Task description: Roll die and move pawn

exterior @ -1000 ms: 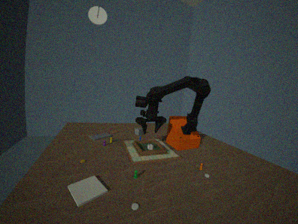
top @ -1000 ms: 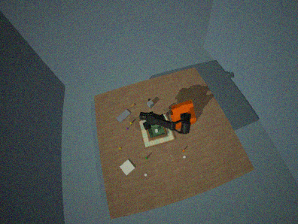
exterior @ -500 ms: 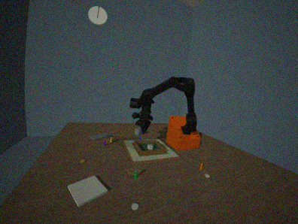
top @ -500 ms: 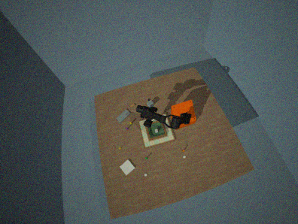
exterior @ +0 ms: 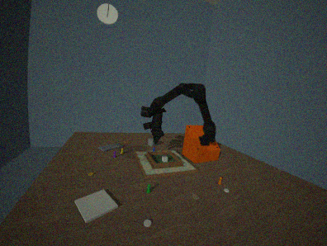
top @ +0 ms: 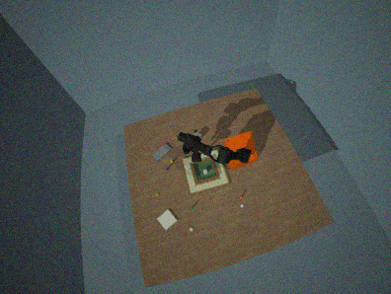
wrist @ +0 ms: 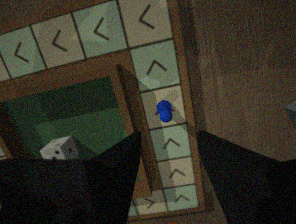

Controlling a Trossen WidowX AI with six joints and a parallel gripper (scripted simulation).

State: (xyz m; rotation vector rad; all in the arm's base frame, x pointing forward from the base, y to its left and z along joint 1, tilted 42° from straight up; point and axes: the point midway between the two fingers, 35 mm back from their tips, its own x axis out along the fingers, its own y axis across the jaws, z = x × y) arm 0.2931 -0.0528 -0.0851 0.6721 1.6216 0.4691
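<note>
Right now my gripper tip is 50 mm above the blue pawn. From my gripper tip the other things lie so: white die (130 mm to the left, 50 mm below, 30 mm behind); then green tray (110 mm to the left, 70 mm below, 20 mm behind); then grey cube (180 mm to the right, 50 mm below, 40 mm behind).
</note>
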